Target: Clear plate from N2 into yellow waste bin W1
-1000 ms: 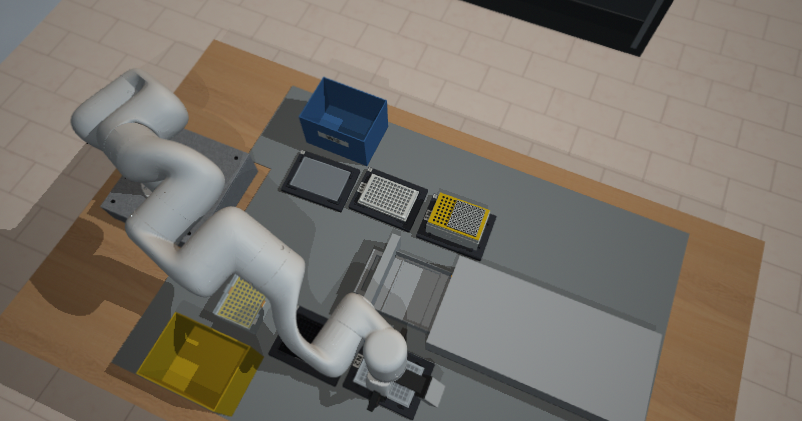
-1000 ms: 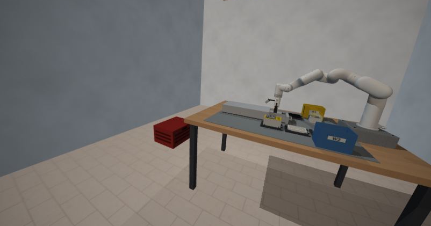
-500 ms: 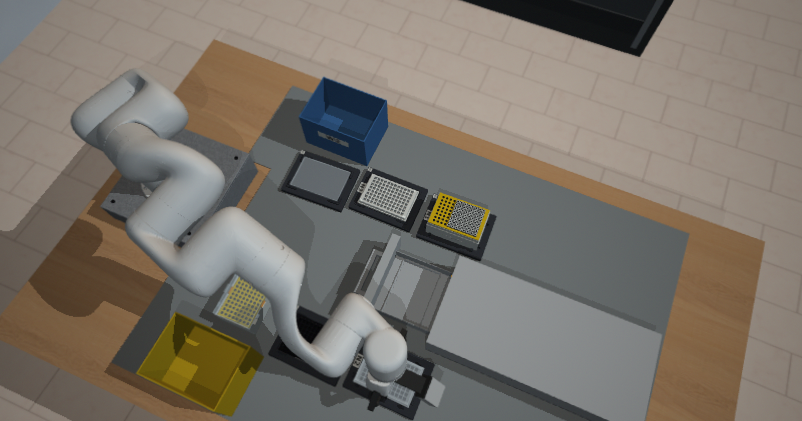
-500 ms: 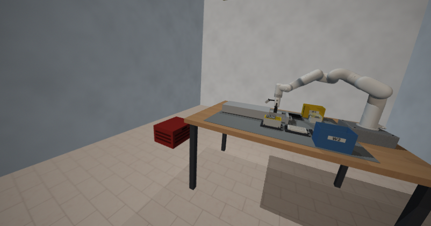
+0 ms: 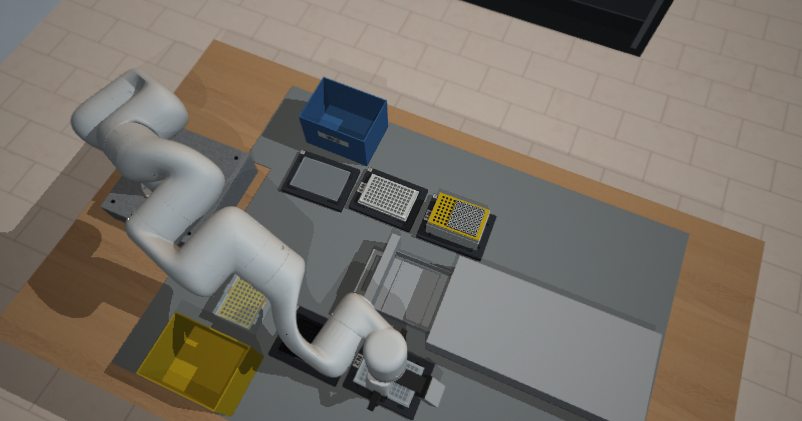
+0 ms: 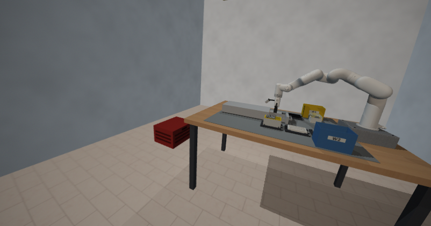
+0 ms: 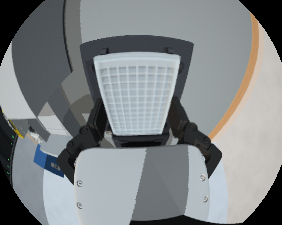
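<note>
My hand is 10 mm above the clear plate. The rest, counted from my hand: black plate (170 mm behind, 30 mm to the right, 10 mm below); drawer (180 mm to the left, 20 mm behind, 10 mm below); grey cooler (200 mm to the left, 100 mm ahead).
</note>
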